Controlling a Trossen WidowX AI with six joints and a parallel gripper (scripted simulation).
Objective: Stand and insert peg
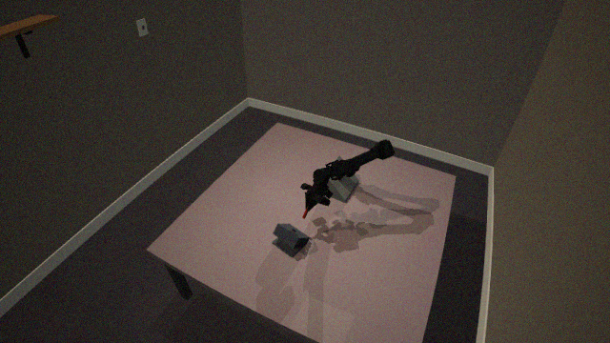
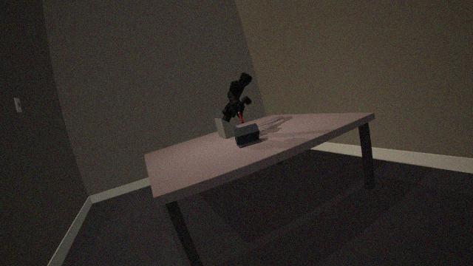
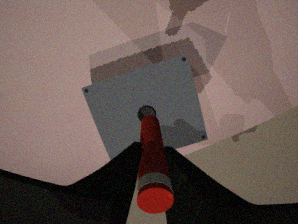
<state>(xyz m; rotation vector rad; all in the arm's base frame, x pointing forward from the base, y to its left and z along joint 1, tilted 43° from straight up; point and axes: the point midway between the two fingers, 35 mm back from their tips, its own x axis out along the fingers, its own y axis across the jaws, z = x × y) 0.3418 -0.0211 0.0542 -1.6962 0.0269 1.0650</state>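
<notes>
My gripper tip is 10 cm short of the sloped panel, 2 cm to the left of it and 10 cm above it. Also, from my gripper tip: red peg (1 cm behind, 1 cm above).
</notes>
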